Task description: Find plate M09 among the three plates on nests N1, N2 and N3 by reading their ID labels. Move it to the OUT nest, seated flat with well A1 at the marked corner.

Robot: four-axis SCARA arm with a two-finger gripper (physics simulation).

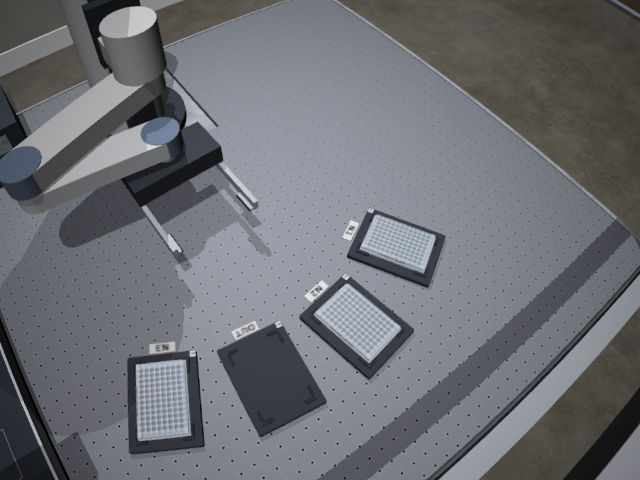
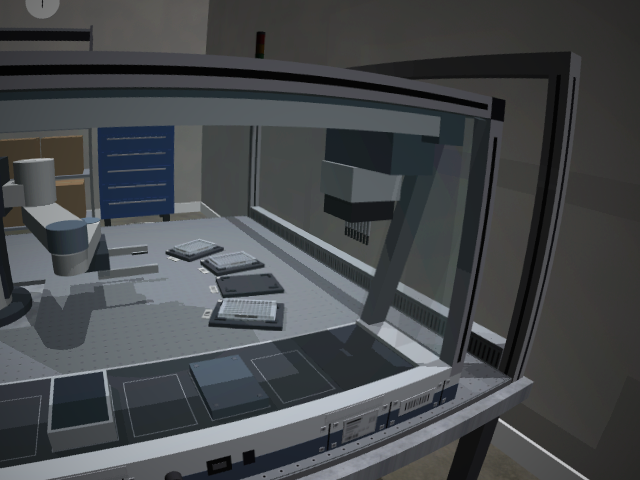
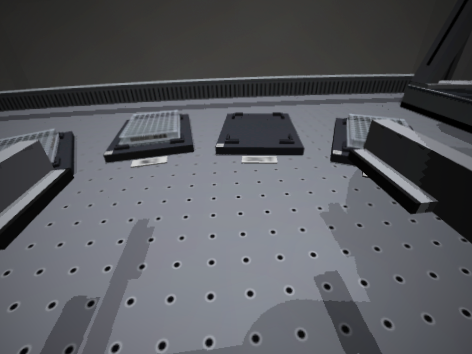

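Note:
My gripper is open and empty, its fingers wide apart above the table, on the label side of the nests and apart from them. Clear 96-well plates lie on nest N1, nest N2 and nest N3. The dark OUT nest, between N2 and N3, holds no plate. The plates' ID labels are too small or blurred to read, so I cannot tell which is M09.
The perforated table bears the nests. A deck with a light box and a blue-grey block lies beyond the N3 side. A multi-tip pipetting head hangs over the far side of that deck. The arm's round base stands behind the gripper.

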